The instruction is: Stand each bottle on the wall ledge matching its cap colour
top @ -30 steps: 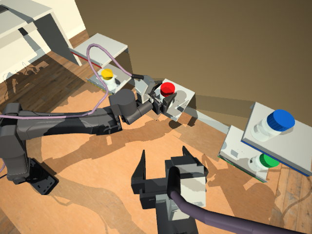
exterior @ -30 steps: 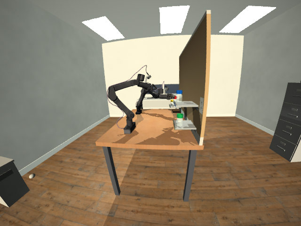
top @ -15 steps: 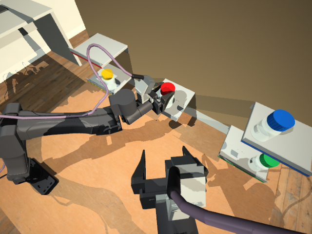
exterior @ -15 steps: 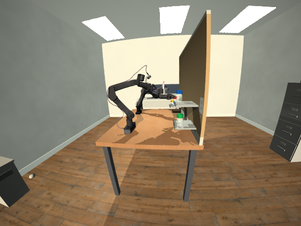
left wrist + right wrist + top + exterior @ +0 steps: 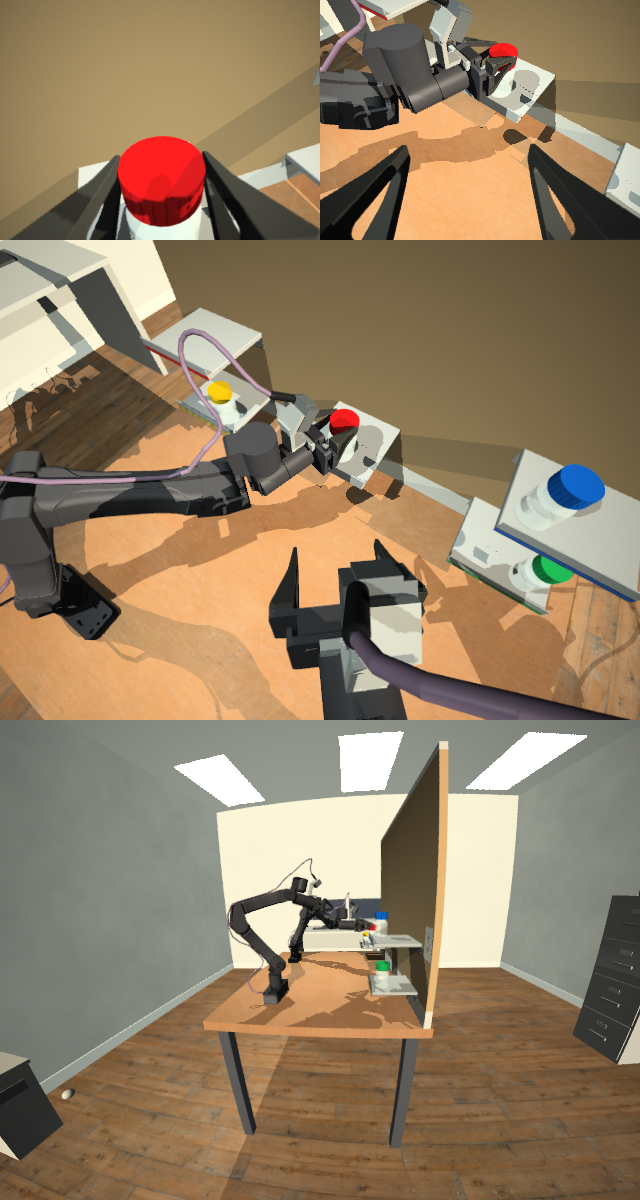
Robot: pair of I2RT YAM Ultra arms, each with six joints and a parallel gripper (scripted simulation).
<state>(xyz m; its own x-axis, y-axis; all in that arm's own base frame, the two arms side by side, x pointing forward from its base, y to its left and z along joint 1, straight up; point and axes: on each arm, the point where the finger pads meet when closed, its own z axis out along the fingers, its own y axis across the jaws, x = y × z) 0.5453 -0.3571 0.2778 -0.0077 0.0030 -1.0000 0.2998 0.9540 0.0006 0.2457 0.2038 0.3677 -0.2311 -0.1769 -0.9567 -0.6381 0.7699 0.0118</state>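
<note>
Now: left hand 5 cm above the red-capped bottle. The rest, counted from my left hand: yellow-capped bottle: 34 cm to the left, 15 cm below, 3 cm ahead; blue-capped bottle: 34 cm to the right, 4 cm above, 3 cm behind; brown wall: 16 cm above, 14 cm ahead, 2 cm to the right.
</note>
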